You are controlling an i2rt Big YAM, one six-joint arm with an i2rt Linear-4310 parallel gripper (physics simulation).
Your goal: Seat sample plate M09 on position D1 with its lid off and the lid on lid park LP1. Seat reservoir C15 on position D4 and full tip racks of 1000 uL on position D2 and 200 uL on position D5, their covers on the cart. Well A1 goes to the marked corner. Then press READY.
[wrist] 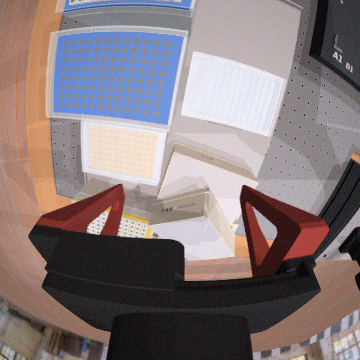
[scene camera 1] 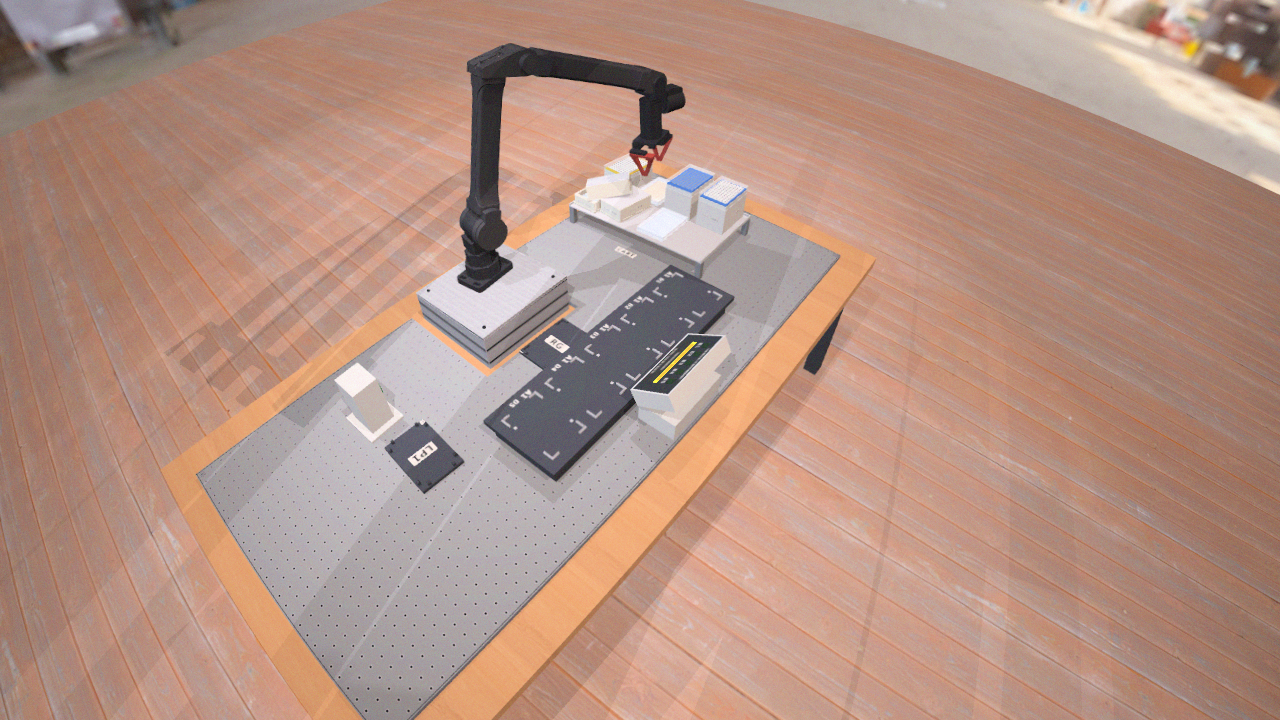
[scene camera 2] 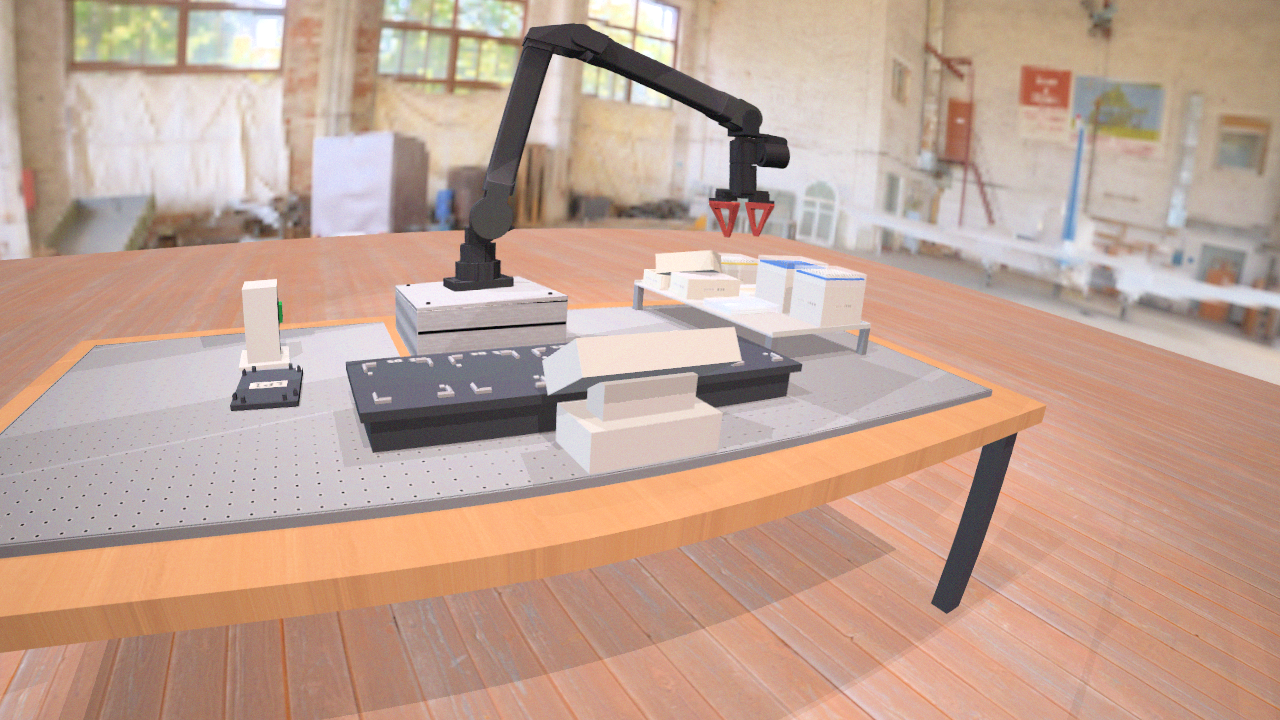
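Note:
My gripper (scene camera 1: 653, 166) (scene camera 2: 742, 234) (wrist: 181, 190) is open and empty, above the left part of the cart (scene camera 1: 700, 239) (wrist: 240, 25). A blue-topped tip rack (scene camera 1: 689, 180) (wrist: 117, 77) and a blue-rimmed rack with white tips (scene camera 1: 723, 192) (scene camera 2: 829, 300) stand on the cart. A yellow-edged tip rack (scene camera 1: 619, 168) (wrist: 135, 228) is partly behind a finger. A clear-white plate-like piece (scene camera 1: 662, 222) (wrist: 234, 93) lies flat; a cream-welled plate (wrist: 123, 152) is beside the blue-topped rack. Labels on these are unreadable. No labware shows on the deck (scene camera 1: 626, 340) or LP1 (scene camera 1: 429, 477) (scene camera 2: 266, 399).
A box (wrist: 205, 175) (scene camera 1: 624, 206) lies on the cart, with a tilted box (scene camera 1: 608, 185) (scene camera 2: 687, 260) against it. A display panel (scene camera 1: 680, 367) leans over the deck's front edge. A white post (scene camera 2: 260, 322) with a green button (scene camera 2: 280, 311) stands behind LP1.

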